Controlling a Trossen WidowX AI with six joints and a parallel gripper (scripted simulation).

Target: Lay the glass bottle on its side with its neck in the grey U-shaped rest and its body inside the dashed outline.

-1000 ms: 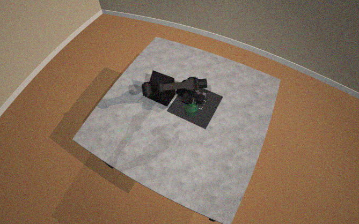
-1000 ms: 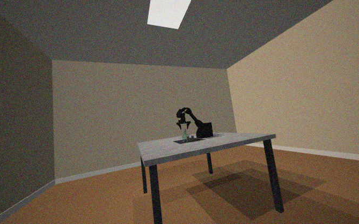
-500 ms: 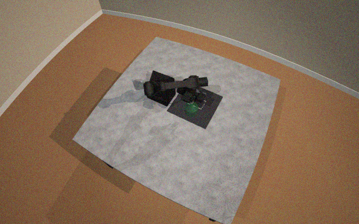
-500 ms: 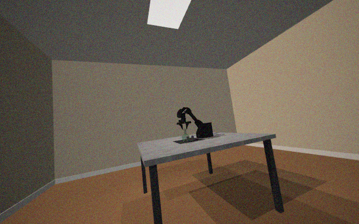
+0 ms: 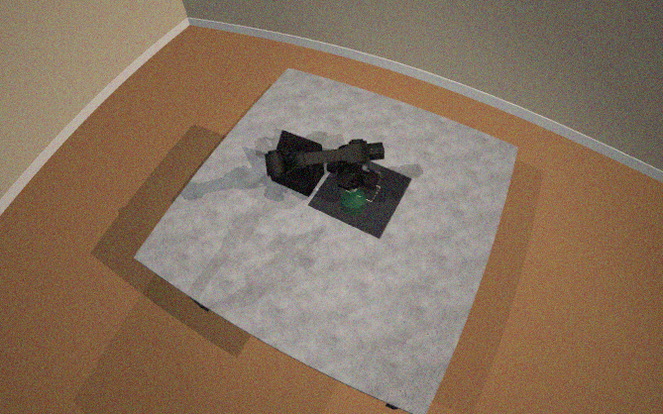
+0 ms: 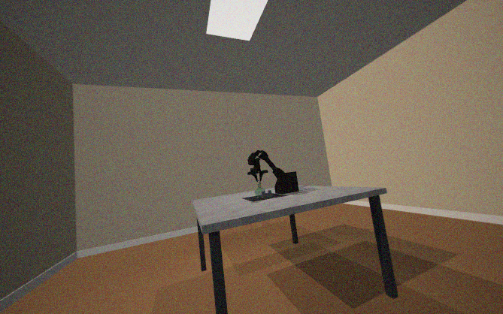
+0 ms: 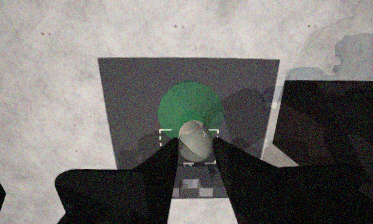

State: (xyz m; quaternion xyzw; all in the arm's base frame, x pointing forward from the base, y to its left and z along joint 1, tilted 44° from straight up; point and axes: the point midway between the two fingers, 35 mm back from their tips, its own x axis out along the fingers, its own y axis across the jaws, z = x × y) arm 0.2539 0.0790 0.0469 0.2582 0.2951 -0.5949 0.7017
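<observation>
Now: the green glass bottle 5 cm below my gripper tip. Round my gripper tip: dark mat 1 cm behind, 8 cm to the left, 14 cm below.
</observation>
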